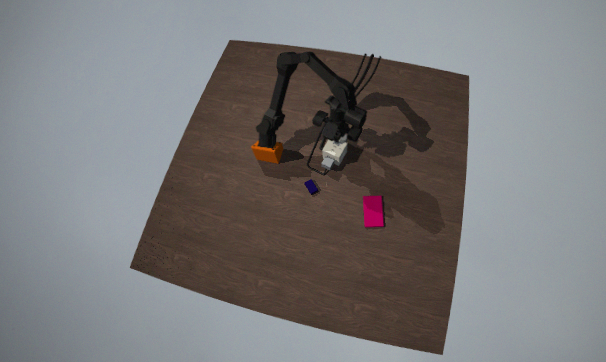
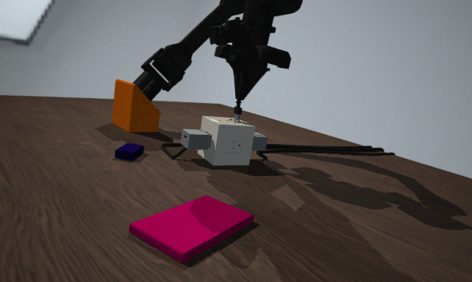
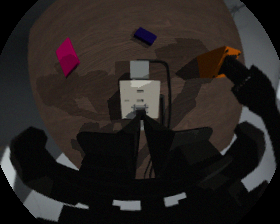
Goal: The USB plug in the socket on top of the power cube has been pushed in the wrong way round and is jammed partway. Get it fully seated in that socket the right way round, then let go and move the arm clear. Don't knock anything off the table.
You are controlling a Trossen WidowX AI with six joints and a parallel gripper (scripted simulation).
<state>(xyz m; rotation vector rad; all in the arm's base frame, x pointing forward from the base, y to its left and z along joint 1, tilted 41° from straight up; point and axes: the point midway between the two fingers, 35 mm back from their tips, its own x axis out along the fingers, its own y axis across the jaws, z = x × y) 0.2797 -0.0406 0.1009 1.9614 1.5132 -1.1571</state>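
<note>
Right now my gripper tip is 20 mm above the black usb plug. From my gripper tip the other things lie so: dark blue block 170 mm to the right, 110 mm below, 90 mm behind; then flat magenta slab 250 mm to the right, 170 mm ahead, 110 mm below.
</note>
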